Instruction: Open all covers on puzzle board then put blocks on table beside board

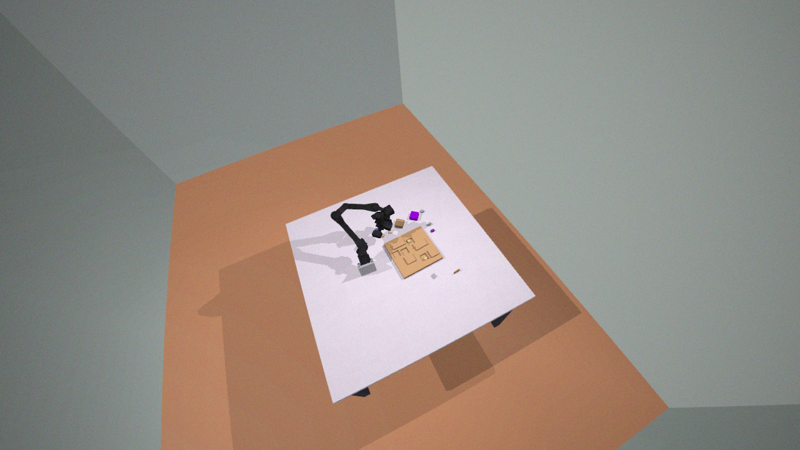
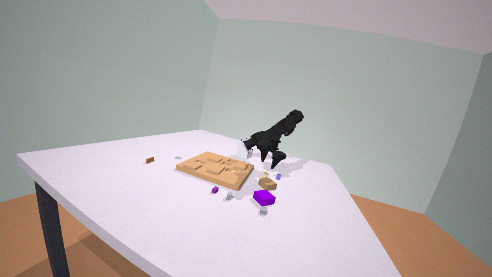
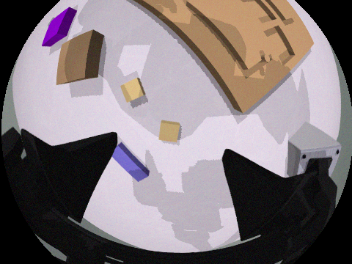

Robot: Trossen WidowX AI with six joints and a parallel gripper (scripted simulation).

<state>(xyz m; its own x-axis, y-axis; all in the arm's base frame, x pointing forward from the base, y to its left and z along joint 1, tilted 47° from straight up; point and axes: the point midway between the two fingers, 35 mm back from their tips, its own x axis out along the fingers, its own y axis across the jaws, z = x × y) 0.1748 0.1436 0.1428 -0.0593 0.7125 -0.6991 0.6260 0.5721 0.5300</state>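
Now: gripper tip 70 mm to the right of the blue piece, 40 mm above it and 10 mm past it. Round my gripper tip: large purple block (260 mm ahead, 80 mm to the left, 40 mm below); then small purple cube (340 mm ahead, 90 mm to the right, 40 mm below); then brown box (140 mm ahead, 50 mm to the left, 40 mm below).
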